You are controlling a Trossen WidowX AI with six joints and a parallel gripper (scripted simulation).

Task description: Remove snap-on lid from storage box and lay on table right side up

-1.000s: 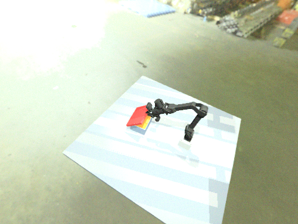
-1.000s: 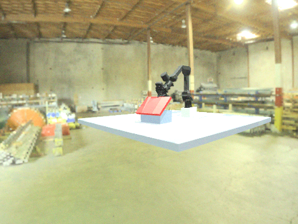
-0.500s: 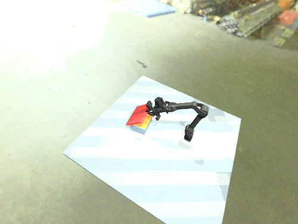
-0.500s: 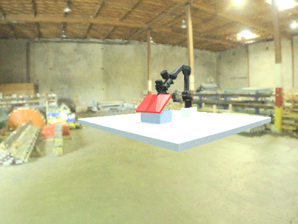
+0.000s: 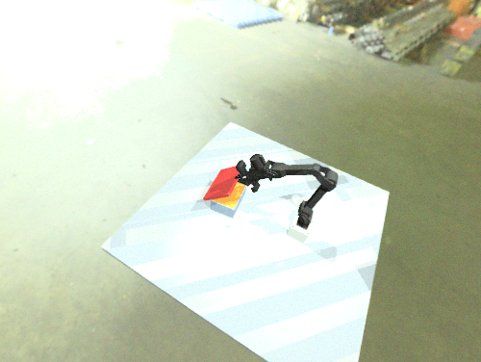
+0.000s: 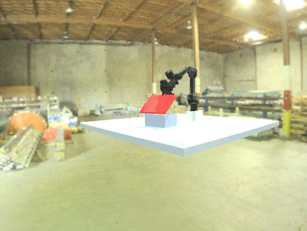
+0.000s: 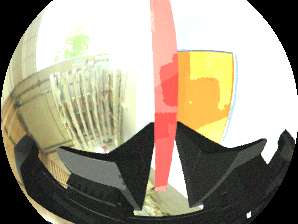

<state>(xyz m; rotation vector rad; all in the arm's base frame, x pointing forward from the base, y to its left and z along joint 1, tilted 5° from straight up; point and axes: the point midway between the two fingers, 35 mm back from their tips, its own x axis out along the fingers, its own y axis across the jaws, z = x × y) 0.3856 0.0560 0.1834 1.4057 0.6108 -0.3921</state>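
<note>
My gripper tip is now 6 cm short of the red lid, 5 cm above it and 1 cm to the right of it. From my gripper tip the other things lie so: storage box (18 cm below, 3 cm ahead).
</note>
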